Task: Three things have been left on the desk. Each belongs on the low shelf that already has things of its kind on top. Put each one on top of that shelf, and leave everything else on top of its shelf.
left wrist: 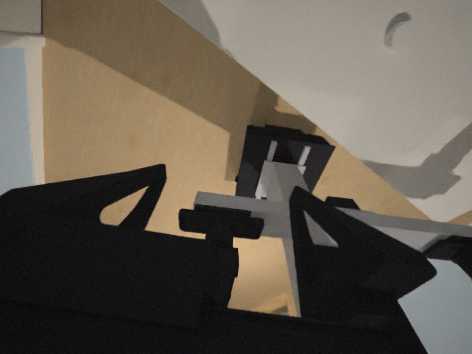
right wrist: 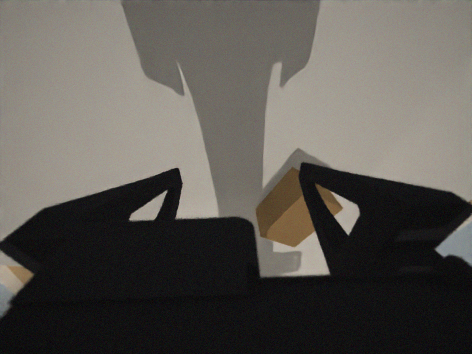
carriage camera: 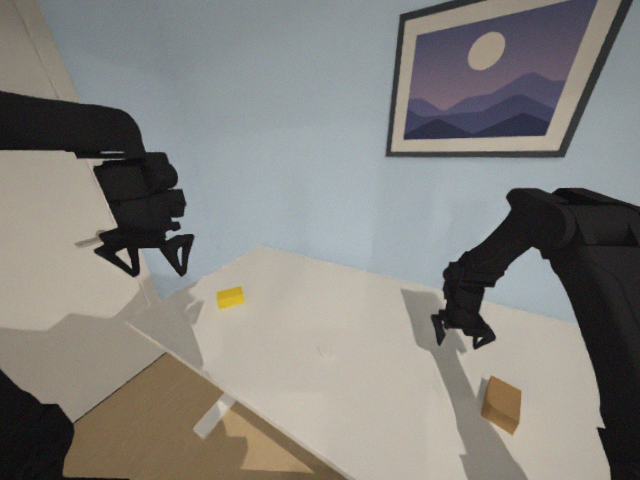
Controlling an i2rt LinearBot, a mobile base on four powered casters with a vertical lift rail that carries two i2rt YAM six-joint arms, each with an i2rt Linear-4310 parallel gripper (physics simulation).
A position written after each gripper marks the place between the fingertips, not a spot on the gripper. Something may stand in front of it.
left gripper: left wrist 229, 182; carriage camera 160, 275; not seen in the right wrist view (out of frame)
right gripper: right wrist 239, 172; carriage camera 456, 346; not seen in the left wrist view (out of frame)
same spot on white desk: [right wrist: 233, 101] = [carriage camera: 445, 355]
